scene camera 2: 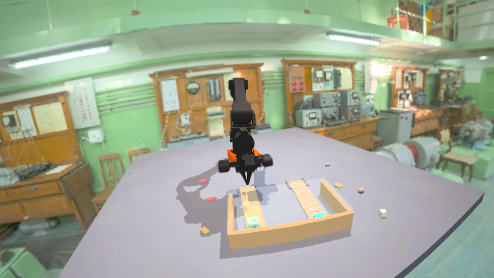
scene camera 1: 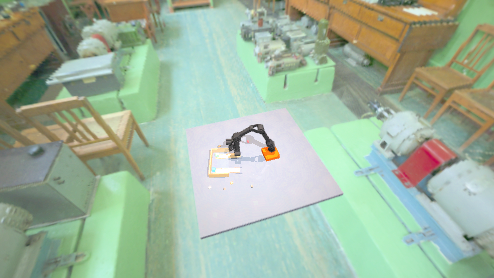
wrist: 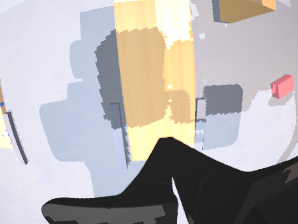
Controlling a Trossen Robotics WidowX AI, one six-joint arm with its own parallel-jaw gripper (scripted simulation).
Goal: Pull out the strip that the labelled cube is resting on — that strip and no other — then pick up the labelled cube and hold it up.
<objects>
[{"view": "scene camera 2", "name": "my gripper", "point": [247, 184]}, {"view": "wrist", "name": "my gripper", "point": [165, 143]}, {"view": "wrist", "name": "strip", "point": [156, 52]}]
</objects>
